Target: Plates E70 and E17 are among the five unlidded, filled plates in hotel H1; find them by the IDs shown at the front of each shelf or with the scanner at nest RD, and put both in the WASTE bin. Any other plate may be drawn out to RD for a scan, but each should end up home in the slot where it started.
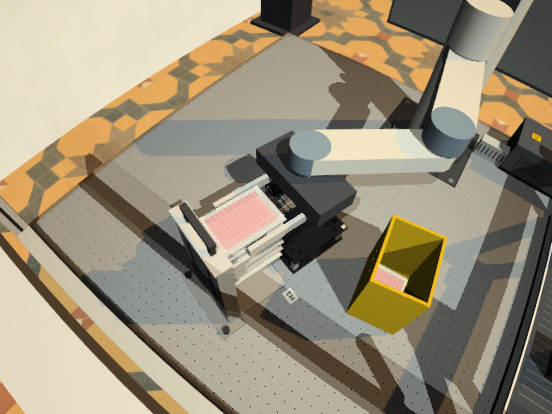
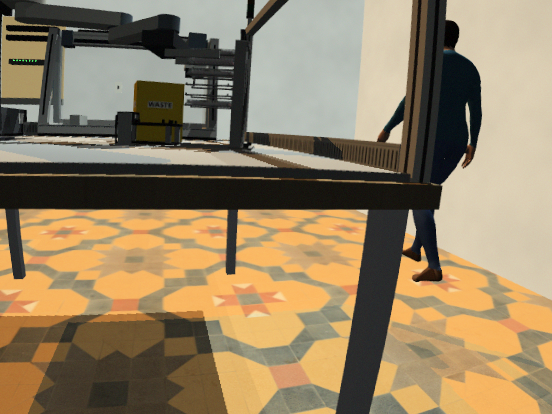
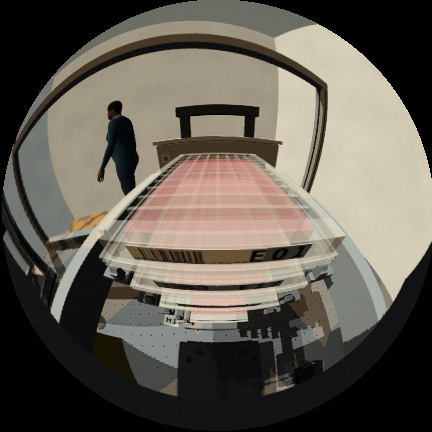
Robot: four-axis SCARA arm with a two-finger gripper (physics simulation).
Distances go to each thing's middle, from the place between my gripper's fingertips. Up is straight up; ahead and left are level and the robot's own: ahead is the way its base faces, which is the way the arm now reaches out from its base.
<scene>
Right now my hand is 70 mm below the black handle (image 3: 202, 109), 50 mm short of it and 20 mm to the left of it. From my hand the other things lie so: hotel H1 (image 1: 224, 285): 110 mm below, 50 mm ahead, 20 mm to the right; then black nest RD (image 1: 306, 237): 190 mm below, 190 mm behind, 60 mm to the left.
</scene>
